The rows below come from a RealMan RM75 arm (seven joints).
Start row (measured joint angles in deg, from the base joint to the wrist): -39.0, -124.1, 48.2, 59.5, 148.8, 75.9, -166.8
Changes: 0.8, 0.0, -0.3, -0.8, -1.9, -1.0, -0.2; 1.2, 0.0, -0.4, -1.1, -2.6, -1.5, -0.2; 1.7, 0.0, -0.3, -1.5, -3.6, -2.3, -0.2; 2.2, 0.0, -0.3, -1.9, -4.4, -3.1, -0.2; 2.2, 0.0, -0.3, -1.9, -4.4, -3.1, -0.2; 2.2, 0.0, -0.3, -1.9, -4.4, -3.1, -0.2; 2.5, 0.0, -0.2, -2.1, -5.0, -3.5, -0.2; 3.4, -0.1, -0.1, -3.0, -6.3, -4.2, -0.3; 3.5, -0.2, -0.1, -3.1, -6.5, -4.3, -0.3; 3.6, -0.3, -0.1, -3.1, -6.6, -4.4, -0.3
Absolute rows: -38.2, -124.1, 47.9, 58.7, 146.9, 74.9, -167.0; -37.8, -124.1, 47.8, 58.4, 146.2, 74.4, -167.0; -37.3, -124.1, 47.9, 58.0, 145.2, 73.6, -167.0; -36.8, -124.1, 47.9, 57.6, 144.4, 72.8, -167.0; -36.8, -124.1, 47.9, 57.6, 144.4, 72.8, -167.0; -36.8, -124.1, 47.9, 57.6, 144.4, 72.8, -167.0; -36.5, -124.1, 48.0, 57.4, 143.8, 72.4, -167.0; -35.6, -124.2, 48.1, 56.5, 142.5, 71.7, -167.1; -35.5, -124.3, 48.1, 56.4, 142.3, 71.6, -167.1; -35.4, -124.4, 48.1, 56.4, 142.2, 71.5, -167.1
